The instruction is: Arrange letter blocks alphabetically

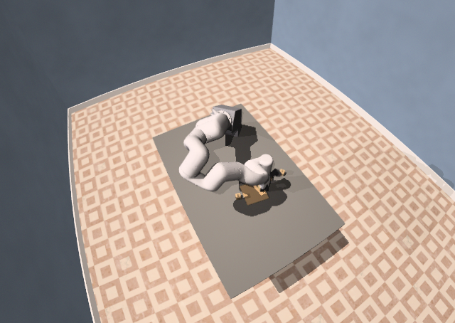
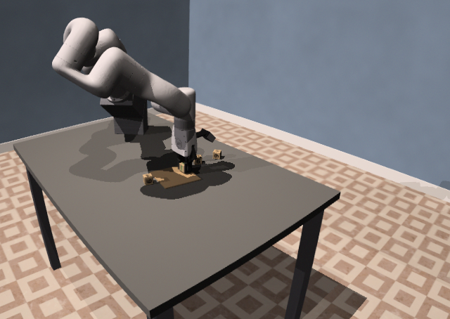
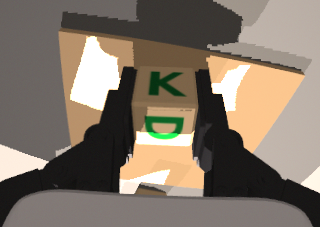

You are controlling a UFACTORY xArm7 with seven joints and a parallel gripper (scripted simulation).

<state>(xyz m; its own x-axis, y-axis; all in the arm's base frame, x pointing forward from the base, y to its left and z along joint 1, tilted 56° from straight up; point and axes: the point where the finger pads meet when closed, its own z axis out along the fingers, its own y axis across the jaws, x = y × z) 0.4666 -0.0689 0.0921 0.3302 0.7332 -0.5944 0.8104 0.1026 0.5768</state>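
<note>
The tan mat is 50 mm to the right of my hand, 30 mm below it and 20 mm behind it.
</note>
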